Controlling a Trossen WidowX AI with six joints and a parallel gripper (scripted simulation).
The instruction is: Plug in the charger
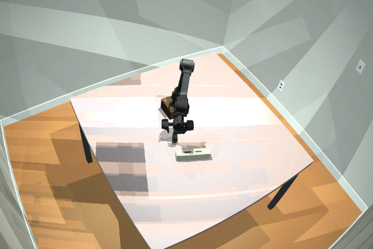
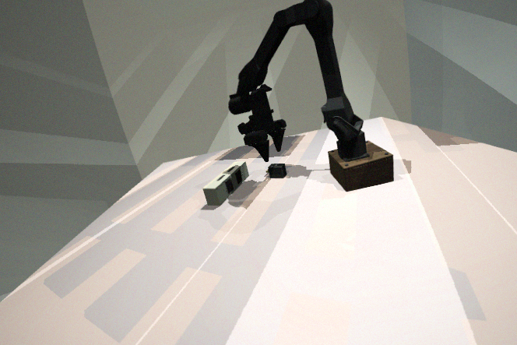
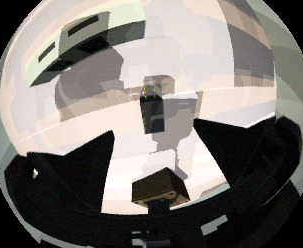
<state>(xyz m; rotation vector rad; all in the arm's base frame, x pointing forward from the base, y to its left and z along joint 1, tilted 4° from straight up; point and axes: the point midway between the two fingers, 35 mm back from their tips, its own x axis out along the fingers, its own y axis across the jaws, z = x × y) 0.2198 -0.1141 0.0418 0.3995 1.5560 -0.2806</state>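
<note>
The black charger is 5 cm below my gripper tip, 1 cm to the right of it and 1 cm ahead of it.
</note>
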